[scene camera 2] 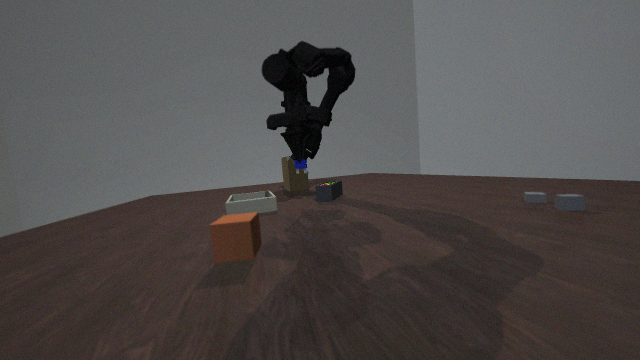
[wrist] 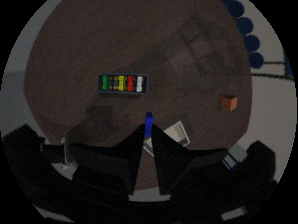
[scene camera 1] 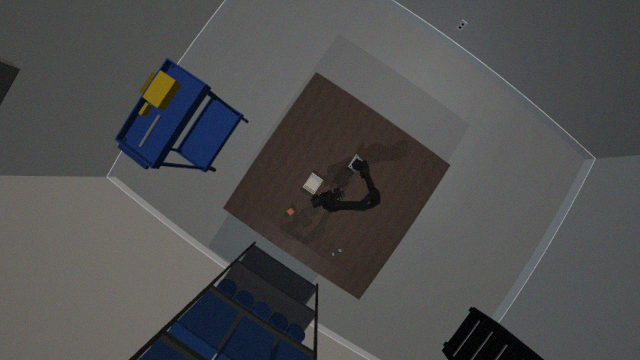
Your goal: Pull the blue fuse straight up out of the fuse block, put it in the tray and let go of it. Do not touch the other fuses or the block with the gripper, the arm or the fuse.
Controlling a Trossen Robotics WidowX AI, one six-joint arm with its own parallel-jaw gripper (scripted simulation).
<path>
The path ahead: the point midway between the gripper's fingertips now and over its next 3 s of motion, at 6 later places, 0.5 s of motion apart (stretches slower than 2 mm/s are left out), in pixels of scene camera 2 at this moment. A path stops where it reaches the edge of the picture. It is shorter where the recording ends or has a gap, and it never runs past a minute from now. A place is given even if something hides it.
My gripper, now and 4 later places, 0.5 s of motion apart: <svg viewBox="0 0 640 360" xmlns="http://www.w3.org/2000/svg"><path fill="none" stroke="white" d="M300 161L265 166L249 170L249 179L249 180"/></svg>
</path>
